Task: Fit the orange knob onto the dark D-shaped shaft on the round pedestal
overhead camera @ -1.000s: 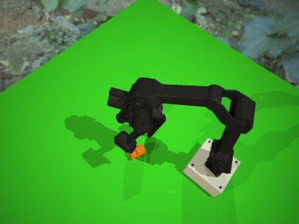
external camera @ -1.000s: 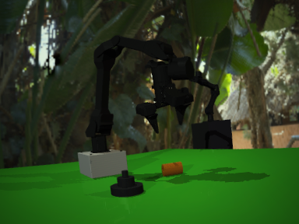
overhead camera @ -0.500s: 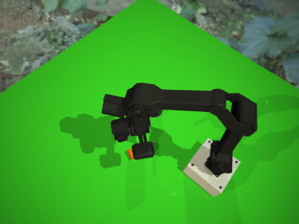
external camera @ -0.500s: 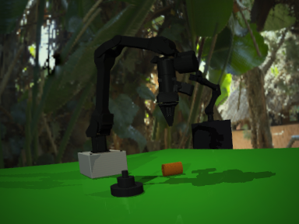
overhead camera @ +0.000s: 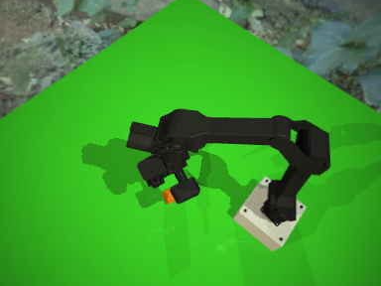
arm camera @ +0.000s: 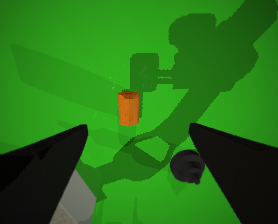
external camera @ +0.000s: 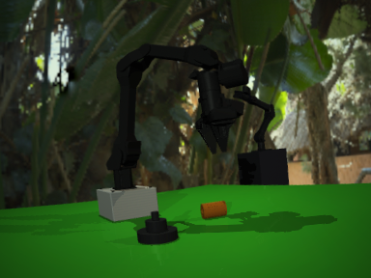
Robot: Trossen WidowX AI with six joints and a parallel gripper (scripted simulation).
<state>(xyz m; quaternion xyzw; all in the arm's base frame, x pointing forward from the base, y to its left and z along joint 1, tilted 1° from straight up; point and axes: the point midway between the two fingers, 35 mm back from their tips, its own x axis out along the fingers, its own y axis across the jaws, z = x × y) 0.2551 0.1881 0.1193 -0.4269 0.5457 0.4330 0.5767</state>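
Now: the orange knob 1 cm behind my gripper tip, 2 cm to the right of it and 15 cm below it. Also, from my gripper tip: pedestal (9 cm ahead, 21 cm to the right, 14 cm below).
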